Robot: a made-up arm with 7 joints.
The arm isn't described. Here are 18 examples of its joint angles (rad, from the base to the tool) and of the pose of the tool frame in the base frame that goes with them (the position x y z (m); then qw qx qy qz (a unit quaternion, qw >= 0)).
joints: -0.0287 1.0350 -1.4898 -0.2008 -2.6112 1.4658 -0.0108
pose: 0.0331 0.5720 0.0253 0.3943 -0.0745 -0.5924 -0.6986
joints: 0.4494 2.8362 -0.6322 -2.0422 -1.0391 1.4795 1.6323
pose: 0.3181 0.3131 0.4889 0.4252 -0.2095 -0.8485 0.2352
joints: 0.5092 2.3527 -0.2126 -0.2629 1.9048 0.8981 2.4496
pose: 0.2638 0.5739 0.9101 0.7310 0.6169 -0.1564 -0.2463
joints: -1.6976 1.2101 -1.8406 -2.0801 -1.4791 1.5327 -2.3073
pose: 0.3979 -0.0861 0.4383 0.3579 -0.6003 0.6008 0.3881
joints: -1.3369 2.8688 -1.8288 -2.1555 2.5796 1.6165 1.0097
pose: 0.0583 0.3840 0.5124 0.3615 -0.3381 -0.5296 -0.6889
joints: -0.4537 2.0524 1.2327 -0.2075 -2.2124 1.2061 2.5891
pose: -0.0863 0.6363 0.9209 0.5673 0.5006 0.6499 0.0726
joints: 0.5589 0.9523 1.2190 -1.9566 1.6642 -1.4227 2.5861
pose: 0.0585 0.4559 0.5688 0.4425 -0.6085 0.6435 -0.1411
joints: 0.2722 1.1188 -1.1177 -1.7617 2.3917 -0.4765 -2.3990
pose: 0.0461 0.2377 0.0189 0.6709 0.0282 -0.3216 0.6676
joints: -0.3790 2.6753 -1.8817 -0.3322 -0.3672 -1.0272 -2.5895
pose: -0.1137 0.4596 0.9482 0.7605 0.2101 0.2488 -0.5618
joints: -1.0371 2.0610 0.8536 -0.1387 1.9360 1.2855 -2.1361
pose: -0.1012 0.6981 0.8317 0.1052 -0.5121 -0.6978 0.4896
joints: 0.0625 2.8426 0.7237 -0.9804 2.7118 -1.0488 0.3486
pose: 0.2837 -0.0134 1.0614 0.1061 -0.9719 0.1158 0.1753
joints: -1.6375 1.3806 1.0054 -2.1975 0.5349 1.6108 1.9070
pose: -0.1827 0.2692 0.7562 0.0254 0.8220 -0.5333 -0.1980
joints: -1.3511 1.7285 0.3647 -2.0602 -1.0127 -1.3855 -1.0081
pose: -0.0639 0.1289 0.8325 0.1103 -0.2027 0.5211 0.8217
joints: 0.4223 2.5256 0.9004 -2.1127 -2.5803 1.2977 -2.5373
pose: 0.3457 -0.1047 0.6561 0.8790 -0.4739 0.0124 -0.0514
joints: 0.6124 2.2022 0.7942 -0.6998 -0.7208 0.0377 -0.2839
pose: 0.3513 0.4331 0.9149 0.2245 0.4043 -0.8863 0.0263
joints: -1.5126 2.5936 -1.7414 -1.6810 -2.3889 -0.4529 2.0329
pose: 0.0991 0.5138 0.6062 0.3951 0.3829 -0.7043 0.4486
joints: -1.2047 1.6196 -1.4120 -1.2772 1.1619 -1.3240 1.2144
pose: 0.4825 0.4016 0.5115 0.3763 -0.7228 0.2115 0.5397
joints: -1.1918 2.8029 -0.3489 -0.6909 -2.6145 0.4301 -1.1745
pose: -0.2652 0.3503 1.0114 0.0457 0.8829 0.3438 -0.3165
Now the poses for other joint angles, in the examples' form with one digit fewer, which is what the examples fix.
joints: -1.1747 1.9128 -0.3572 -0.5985 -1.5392 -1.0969 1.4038
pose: 0.140 0.575 0.877 0.324 -0.012 -0.632 0.704
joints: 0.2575 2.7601 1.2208 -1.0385 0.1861 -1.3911 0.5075
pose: 0.225 -0.063 1.085 0.666 -0.498 -0.497 -0.249
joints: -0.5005 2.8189 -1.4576 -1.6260 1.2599 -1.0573 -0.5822
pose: 0.039 0.499 0.761 0.417 -0.101 -0.811 0.397
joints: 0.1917 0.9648 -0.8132 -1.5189 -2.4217 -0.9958 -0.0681
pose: 0.180 0.193 0.024 0.850 -0.101 -0.156 -0.493
